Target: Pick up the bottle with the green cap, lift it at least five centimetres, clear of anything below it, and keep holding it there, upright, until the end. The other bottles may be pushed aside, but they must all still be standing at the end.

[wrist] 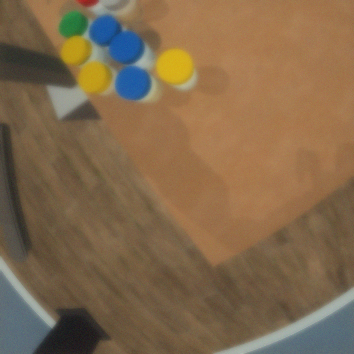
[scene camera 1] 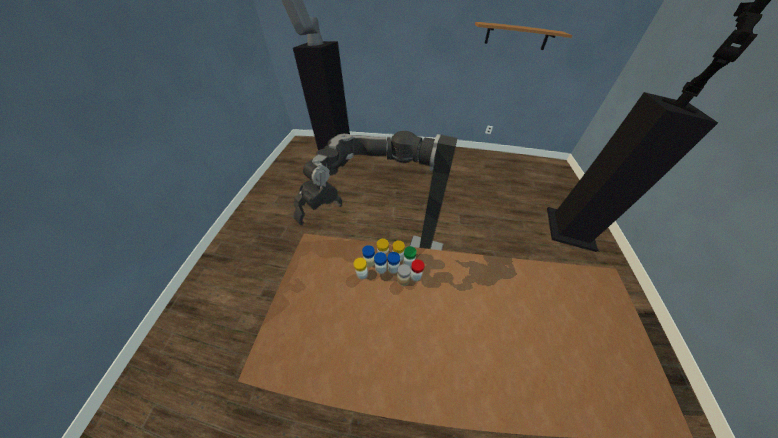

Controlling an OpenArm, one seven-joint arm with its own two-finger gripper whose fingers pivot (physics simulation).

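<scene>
The bottle with the green cap stands upright at the back edge of the group, with a yellow-capped bottle, a blue-capped bottle and the red-capped bottle close around it. My gripper is open and empty, high up and to the left of the bottles in the scene view. A dark finger shows at the left edge of the wrist view. The lower part of the green-capped bottle is partly hidden.
A grey-capped bottle, two more blue-capped bottles and two more yellow-capped ones stand on the brown table top. My arm's dark post rises just behind the group. Dark pedestals stand farther back.
</scene>
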